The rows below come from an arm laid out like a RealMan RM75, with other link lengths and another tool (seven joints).
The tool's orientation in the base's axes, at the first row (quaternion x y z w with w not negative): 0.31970 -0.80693 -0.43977 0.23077
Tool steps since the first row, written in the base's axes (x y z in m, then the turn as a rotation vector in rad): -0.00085 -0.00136 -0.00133 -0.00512 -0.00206 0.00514; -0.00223 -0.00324 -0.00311 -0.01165 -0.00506 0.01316; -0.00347 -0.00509 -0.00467 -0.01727 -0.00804 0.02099; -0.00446 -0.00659 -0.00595 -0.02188 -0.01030 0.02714; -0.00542 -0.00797 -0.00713 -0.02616 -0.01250 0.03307; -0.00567 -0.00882 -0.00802 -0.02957 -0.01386 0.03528; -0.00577 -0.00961 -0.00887 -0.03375 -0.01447 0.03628; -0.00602 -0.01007 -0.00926 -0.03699 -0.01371 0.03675; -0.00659 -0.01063 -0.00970 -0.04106 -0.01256 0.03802; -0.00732 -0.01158 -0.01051 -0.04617 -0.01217 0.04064
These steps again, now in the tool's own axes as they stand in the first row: 0.00144 -0.00143 0.00046 0.00548 0.00517 -0.00042; 0.00358 -0.00329 0.00121 0.01287 0.01286 -0.00190; 0.00562 -0.00500 0.00177 0.01960 0.02011 -0.00387; 0.00727 -0.00640 0.00223 0.02496 0.02590 -0.00524; 0.00881 -0.00767 0.00267 0.03003 0.03143 -0.00668; 0.00952 -0.00871 0.00281 0.03356 0.03383 -0.00634; 0.01008 -0.00973 0.00286 0.03697 0.03575 -0.00446; 0.01054 -0.01017 0.00297 0.03870 0.03748 -0.00215; 0.01130 -0.01060 0.00325 0.04079 0.04031 0.00051; 0.01241 -0.01145 0.00360 0.04427 0.04432 0.00274
